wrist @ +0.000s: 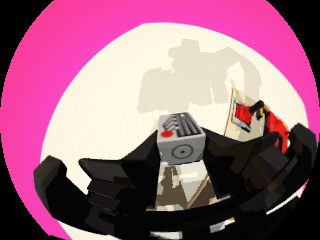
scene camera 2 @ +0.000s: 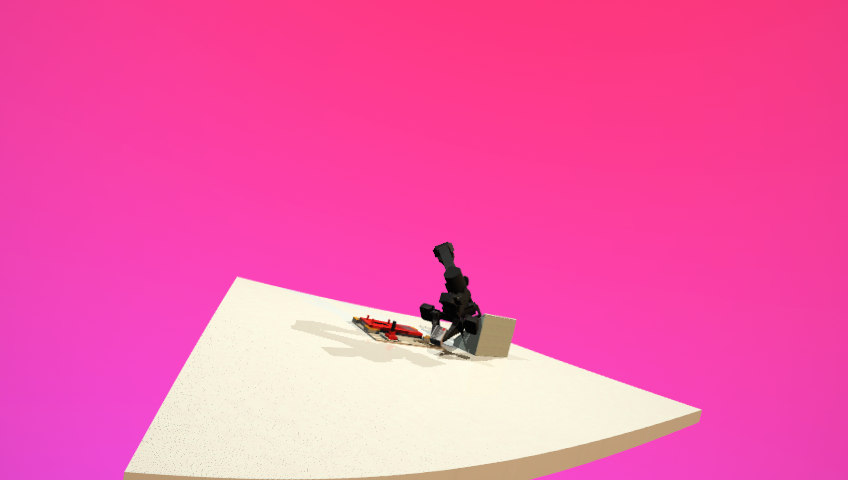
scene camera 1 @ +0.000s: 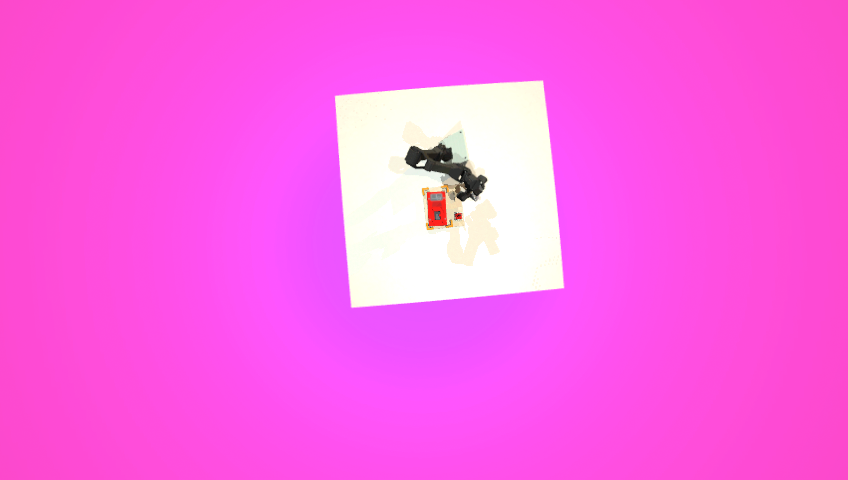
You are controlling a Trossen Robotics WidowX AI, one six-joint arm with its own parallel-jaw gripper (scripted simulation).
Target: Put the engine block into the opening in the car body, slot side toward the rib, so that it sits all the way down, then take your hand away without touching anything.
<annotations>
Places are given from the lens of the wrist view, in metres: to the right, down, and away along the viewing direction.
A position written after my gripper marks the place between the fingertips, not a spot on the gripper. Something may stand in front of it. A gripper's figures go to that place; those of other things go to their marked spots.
my gripper (wrist: 176, 130): 0.02, 0.01, 0.10
grey engine block (wrist: 180, 140): 0.01, 0.01, 0.06
</annotations>
